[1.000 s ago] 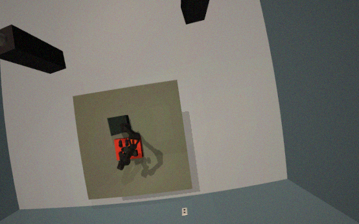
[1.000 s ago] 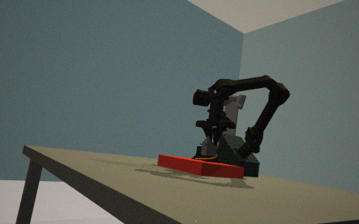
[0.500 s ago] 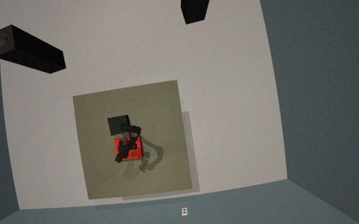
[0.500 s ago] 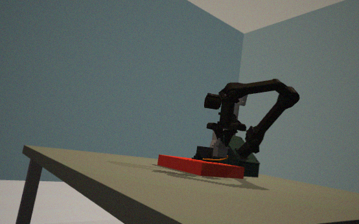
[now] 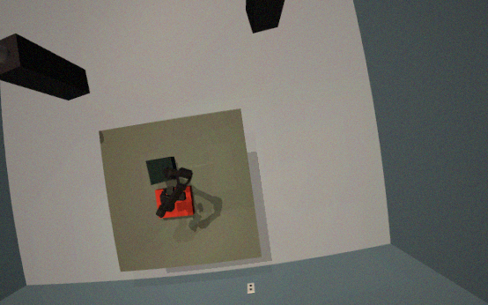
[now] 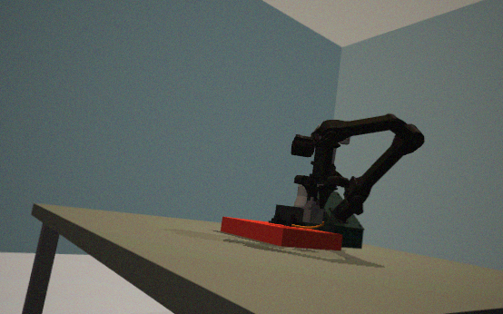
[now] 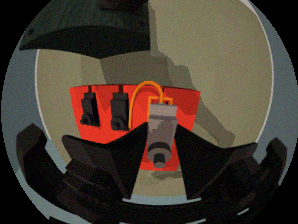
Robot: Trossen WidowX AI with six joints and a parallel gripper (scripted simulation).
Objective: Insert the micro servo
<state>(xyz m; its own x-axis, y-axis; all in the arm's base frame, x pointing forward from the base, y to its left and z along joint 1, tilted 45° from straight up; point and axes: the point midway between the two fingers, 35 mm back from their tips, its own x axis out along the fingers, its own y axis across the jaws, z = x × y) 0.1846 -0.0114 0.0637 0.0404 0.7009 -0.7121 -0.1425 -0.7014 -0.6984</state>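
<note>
Right now the red deck is 11 cm ahead of my gripper tip, 9 cm to the right of it and 9 cm below it.
</note>
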